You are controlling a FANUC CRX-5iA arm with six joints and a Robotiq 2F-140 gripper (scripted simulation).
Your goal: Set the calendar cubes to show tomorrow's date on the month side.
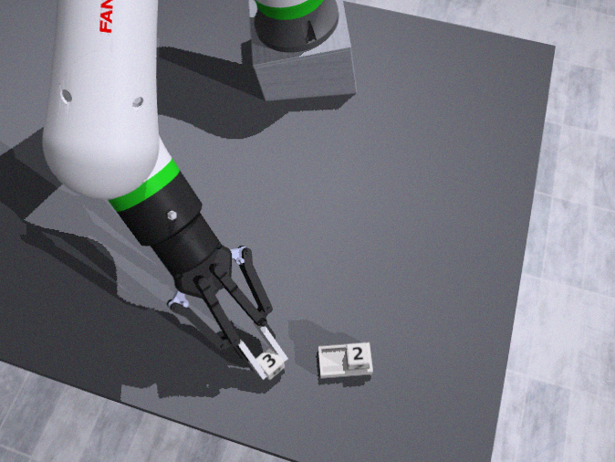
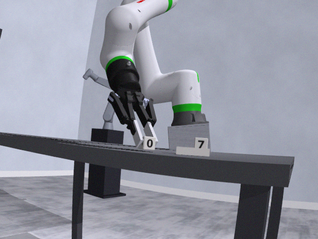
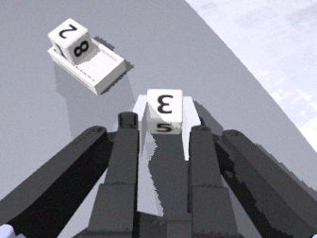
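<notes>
My hand is 20 mm to the right of the cube, 20 mm above it and 10 mm short of it. Round my hand: tray (110 mm to the left, 40 mm behind, 30 mm below).
</notes>
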